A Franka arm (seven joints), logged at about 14 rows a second.
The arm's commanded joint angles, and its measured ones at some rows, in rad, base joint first. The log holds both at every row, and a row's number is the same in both.
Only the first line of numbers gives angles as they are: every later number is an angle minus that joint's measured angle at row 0.
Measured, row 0:
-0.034 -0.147 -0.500 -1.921 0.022 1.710 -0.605
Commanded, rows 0 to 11:
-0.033 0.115 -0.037 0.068 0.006 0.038 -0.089
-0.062 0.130 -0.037 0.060 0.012 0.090 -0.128
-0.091 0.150 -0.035 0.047 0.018 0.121 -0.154
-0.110 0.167 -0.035 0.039 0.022 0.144 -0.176
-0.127 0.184 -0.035 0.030 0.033 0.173 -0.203
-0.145 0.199 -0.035 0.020 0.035 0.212 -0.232
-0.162 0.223 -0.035 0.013 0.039 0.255 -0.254
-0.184 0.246 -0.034 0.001 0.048 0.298 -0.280
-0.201 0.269 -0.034 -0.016 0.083 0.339 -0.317
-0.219 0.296 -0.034 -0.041 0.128 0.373 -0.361
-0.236 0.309 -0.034 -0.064 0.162 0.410 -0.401
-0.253 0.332 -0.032 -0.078 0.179 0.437 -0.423
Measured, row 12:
-0.217 0.298 -0.039 -0.054 0.130 0.385 -0.356
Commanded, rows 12 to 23:
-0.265 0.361 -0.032 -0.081 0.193 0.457 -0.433
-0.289 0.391 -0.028 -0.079 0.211 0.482 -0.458
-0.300 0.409 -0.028 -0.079 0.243 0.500 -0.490
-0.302 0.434 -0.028 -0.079 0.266 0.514 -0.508
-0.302 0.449 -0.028 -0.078 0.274 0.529 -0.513
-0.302 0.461 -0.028 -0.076 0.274 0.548 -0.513
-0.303 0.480 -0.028 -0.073 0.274 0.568 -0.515
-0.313 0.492 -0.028 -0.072 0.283 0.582 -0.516
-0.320 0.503 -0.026 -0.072 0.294 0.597 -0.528
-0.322 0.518 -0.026 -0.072 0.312 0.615 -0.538
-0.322 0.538 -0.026 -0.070 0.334 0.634 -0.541
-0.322 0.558 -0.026 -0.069 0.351 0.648 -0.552
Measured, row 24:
-0.304 0.513 -0.037 -0.090 0.303 0.618 -0.510
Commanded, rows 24 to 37:
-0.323 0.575 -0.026 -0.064 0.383 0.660 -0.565
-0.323 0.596 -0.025 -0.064 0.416 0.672 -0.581
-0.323 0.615 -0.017 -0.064 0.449 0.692 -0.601
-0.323 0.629 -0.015 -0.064 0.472 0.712 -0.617
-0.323 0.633 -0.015 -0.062 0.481 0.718 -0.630
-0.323 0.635 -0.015 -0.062 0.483 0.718 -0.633
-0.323 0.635 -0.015 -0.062 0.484 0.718 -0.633
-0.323 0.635 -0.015 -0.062 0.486 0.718 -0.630
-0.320 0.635 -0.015 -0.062 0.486 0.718 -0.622
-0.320 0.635 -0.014 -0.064 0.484 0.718 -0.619
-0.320 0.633 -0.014 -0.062 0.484 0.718 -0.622
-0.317 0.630 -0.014 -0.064 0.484 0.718 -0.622
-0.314 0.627 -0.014 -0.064 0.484 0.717 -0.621
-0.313 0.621 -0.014 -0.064 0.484 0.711 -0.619
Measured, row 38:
-0.306 0.632 -0.022 -0.073 0.461 0.716 -0.600
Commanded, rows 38 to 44:
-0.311 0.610 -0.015 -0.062 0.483 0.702 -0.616
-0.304 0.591 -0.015 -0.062 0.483 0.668 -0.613
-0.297 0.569 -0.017 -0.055 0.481 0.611 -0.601
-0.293 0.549 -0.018 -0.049 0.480 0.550 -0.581
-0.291 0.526 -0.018 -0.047 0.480 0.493 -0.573
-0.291 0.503 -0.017 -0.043 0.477 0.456 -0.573
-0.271 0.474 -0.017 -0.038 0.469 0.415 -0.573
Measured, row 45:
-0.290 0.548 -0.018 -0.033 0.466 0.490 -0.584
